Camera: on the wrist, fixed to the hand. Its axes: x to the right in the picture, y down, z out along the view.
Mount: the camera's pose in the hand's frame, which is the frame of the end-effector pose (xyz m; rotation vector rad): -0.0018 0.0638 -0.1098 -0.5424 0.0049 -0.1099
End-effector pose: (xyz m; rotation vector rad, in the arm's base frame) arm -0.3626 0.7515 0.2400 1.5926 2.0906 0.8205
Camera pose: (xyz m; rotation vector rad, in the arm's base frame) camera -0.3834 0.7378 0.3645 1.1730 1.7333 1.2208
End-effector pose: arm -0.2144 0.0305 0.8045 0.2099 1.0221 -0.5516
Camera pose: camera -0.2637 0.1306 0.7439 -0.3265 1.1551 -0.3547
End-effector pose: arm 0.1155 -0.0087 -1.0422 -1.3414 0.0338 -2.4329
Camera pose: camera 0.0452 -0.0843 -1.1162 1.5823 -0.6810 2.6268
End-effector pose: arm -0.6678 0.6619 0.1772 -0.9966 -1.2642 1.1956
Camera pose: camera -0.5647 0.6784 0.1048 -1.2937 -1.6616 0.7744
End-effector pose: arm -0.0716 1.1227 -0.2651 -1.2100 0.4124 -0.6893
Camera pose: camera -0.1254 1.0582 -0.3604 -1.7533 0.5614 -0.6962
